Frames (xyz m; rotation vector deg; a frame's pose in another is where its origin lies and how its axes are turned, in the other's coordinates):
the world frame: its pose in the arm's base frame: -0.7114 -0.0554 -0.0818 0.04 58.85 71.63
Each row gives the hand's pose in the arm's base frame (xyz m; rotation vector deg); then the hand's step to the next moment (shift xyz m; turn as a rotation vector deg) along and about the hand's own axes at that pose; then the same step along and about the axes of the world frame.
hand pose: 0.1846 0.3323 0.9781 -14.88 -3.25 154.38
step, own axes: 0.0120 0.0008 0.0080 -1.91 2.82 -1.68
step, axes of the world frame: 0.0003 0.0142 -0.0024 -1.66 -2.71 -2.08
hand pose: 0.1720 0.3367 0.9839 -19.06 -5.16 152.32
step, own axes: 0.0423 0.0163 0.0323 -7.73 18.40 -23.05
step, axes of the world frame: -0.0071 0.0518 -0.0191 -0.98 -22.56 -20.49
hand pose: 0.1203 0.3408 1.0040 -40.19 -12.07 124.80
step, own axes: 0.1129 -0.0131 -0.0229 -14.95 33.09 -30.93
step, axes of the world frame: 0.1111 0.0312 -0.0110 -7.27 -31.76 -34.83
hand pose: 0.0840 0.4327 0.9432 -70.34 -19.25 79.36
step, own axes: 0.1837 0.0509 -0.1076 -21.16 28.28 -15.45
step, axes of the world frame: 0.1746 -0.1308 0.0177 -12.64 -15.35 -33.03
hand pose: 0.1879 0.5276 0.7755 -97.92 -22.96 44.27
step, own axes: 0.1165 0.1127 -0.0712 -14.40 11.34 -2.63
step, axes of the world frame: 0.0700 -0.1625 -0.0064 -6.42 -0.77 -17.35
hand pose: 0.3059 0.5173 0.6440 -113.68 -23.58 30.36
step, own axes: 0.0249 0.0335 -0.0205 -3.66 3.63 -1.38
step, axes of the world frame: 0.0015 -0.0464 -0.0028 -2.07 -1.04 -4.81
